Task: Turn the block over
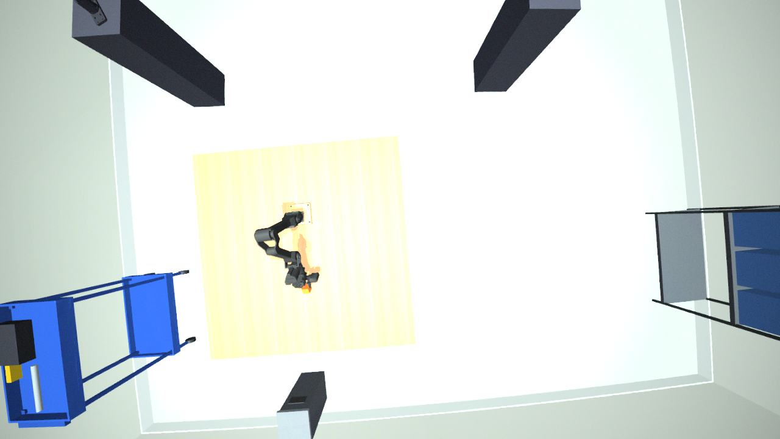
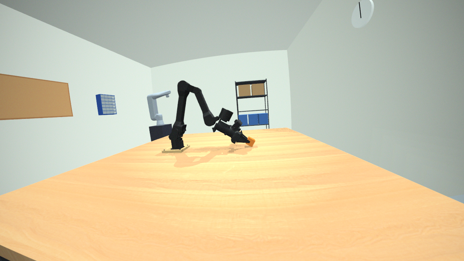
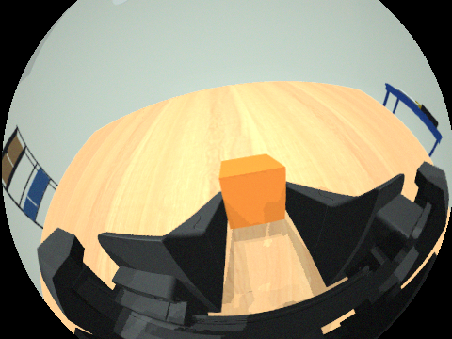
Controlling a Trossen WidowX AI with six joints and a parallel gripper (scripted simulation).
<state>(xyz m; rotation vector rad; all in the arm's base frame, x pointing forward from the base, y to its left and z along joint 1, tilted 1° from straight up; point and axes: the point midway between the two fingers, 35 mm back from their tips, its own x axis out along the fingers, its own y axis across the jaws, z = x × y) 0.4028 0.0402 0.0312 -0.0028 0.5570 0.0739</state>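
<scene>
The block lies 10 mm below my gripper tip.
</scene>
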